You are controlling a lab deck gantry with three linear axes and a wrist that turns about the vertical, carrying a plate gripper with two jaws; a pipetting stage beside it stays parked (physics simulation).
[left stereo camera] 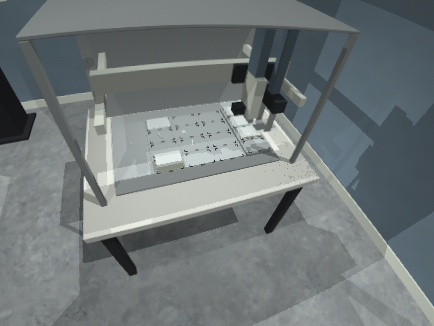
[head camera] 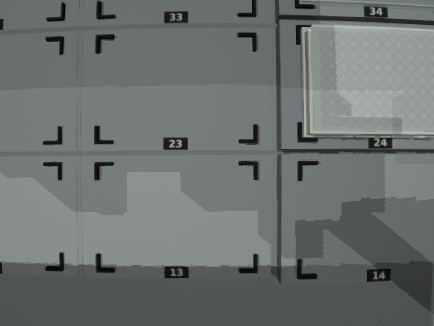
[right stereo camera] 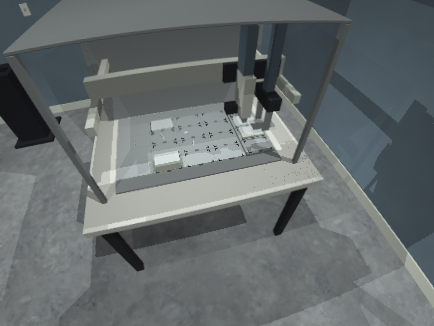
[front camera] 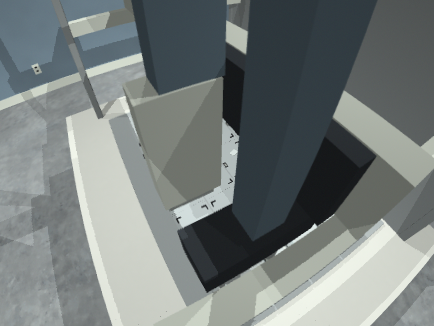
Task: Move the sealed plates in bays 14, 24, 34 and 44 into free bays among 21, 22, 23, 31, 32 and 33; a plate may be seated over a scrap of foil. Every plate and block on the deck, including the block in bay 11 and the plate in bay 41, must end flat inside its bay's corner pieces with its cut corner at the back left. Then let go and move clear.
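Frame: origin at the robot's base, x left, y up, z ahead, level; centimetres.
Seen in the pictures: gripper, fingertip midpoint: [left stereo camera: 262, 125] [right stereo camera: 261, 124]; robot's base at its link origin: [left stereo camera: 157, 173] [right stereo camera: 156, 172].
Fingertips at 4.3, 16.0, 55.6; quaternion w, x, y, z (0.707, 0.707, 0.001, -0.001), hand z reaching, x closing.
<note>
Pixels of each thing's top centre, then the offset from my fingertips to it, as dx, dy, dz. "*": a spot on its surface instead.
- bay 14 at a spot on its surface: [head camera: 345, 250] * -2.5, -14.6, -2.8
- sealed plate at its top centre: [head camera: 389, 79] [right stereo camera: 250, 130] [left stereo camera: 248, 131] +10.7, -13.1, +0.0
- bay 34 plate at a spot on its surface: [head camera: 380, 3] * +17.1, -14.0, +0.1
- block at its top centre: [left stereo camera: 168, 158] [right stereo camera: 166, 158] +0.0, -11.8, -49.2
- foil scrap at its top centre: [front camera: 233, 152] [left stereo camera: 184, 131] [right stereo camera: 186, 132] +21.8, -15.9, -36.0
The plate gripper [left stereo camera: 264, 125] [right stereo camera: 261, 123] hangs low over the right column near bay 14. It seems shut on the sealed plate from bay 14, raised above the deck; the jaws and plate are tiny and partly hidden. In the head view the visible part of bay 14 [head camera: 345, 250] is bare. A sealed plate [head camera: 370, 80] [left stereo camera: 250, 131] lies in bay 24; the bay 34 plate [head camera: 380, 3] shows by its edge. Bays 23 [head camera: 175, 85] and 13 [head camera: 175, 215] hold no plate. The block [left stereo camera: 169, 159] [right stereo camera: 167, 159] stands in bay 11; a plate [left stereo camera: 158, 123] [right stereo camera: 162, 124] lies in bay 41.
The pale pipetting stage [front camera: 185, 145] [left stereo camera: 255, 97] [right stereo camera: 245, 95] stands left of the gripper's dark column [front camera: 290, 115] [right stereo camera: 274, 60]. A foil scrap [front camera: 234, 152] [left stereo camera: 183, 132] [right stereo camera: 186, 132] lies mid-deck. Hood posts [left stereo camera: 325, 97] [right stereo camera: 322, 92] rise at the table corners.
</note>
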